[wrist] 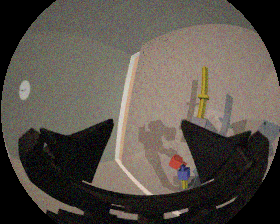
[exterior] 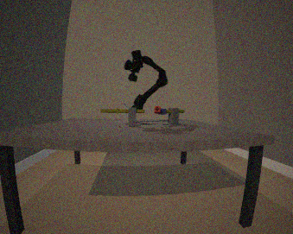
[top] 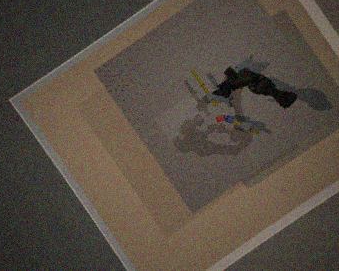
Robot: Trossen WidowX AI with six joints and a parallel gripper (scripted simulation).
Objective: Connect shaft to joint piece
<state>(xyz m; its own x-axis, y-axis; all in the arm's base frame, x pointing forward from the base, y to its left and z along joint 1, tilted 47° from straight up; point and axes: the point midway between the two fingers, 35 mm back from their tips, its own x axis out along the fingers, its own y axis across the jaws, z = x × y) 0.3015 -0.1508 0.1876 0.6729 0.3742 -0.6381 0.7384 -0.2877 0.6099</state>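
The red joint piece is 23 cm below my gripper tip, 18 cm to the left of it and 2 cm behind it.
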